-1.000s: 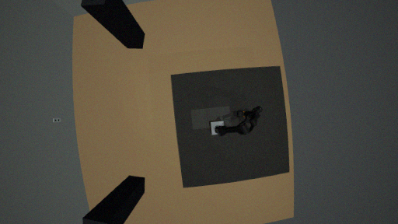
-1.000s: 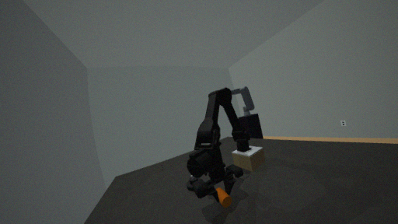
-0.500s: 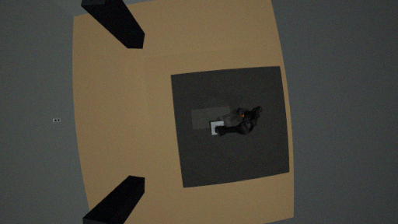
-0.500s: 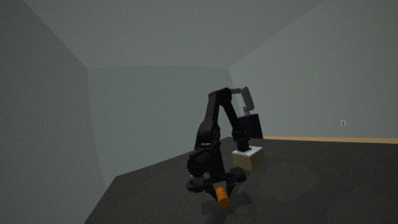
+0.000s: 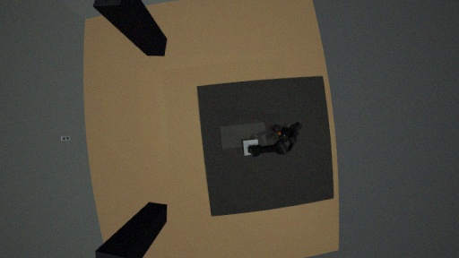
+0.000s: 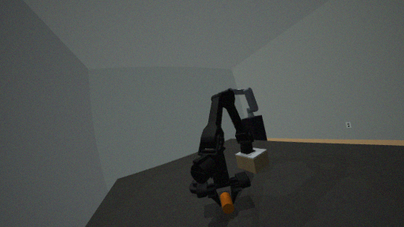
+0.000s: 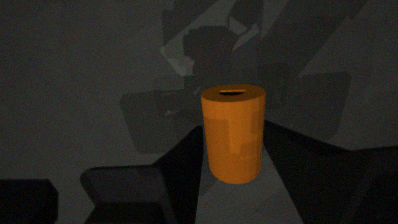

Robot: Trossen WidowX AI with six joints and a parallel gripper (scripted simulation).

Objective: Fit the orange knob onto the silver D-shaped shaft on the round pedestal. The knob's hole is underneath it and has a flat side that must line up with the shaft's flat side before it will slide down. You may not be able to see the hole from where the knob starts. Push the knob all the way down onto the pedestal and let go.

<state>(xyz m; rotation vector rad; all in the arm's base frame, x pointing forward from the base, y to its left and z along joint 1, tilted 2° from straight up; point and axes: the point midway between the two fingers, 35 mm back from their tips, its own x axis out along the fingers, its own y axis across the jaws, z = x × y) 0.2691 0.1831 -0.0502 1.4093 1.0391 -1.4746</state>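
The orange knob is 1 cm to the left of my gripper tip and 1 cm above it. Also, from my gripper tip: dark round pedestal: 7 cm ahead, 18 cm to the right, 2 cm above.
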